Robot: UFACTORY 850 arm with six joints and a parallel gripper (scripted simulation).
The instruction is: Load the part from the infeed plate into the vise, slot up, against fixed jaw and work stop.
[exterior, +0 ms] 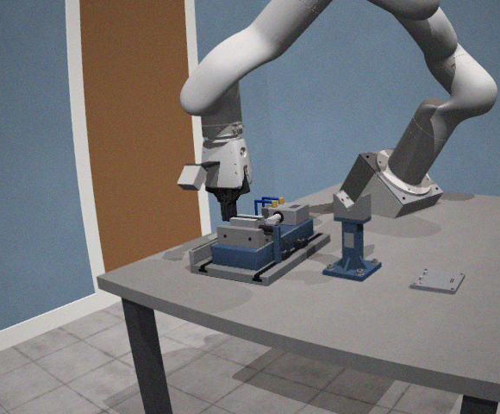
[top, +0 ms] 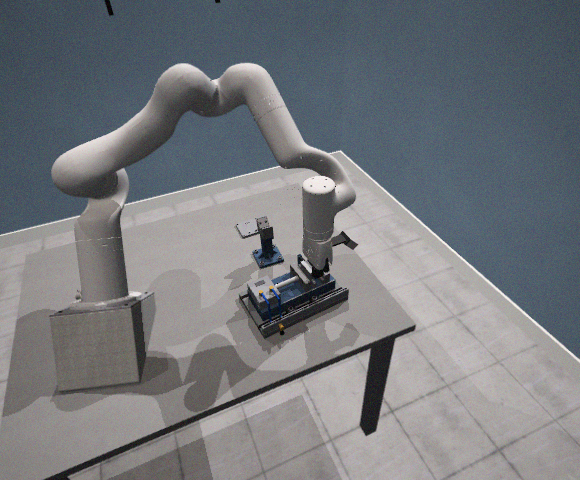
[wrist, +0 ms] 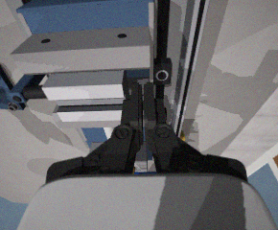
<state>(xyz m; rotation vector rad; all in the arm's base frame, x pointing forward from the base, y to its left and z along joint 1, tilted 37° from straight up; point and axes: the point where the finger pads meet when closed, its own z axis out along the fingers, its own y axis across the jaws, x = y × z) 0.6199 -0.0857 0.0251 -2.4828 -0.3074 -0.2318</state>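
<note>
Now: hand 4 cm to the right of the part, 2 cm above it and 1 cm past it. Round my hand: fixed jaw: 5 cm to the left, 4 cm below, 2 cm ahead; then moving jaw: 5 cm behind, 4 cm below, 3 cm to the left; then work stop: 9 cm to the left, 3 cm below, 2 cm behind.
</note>
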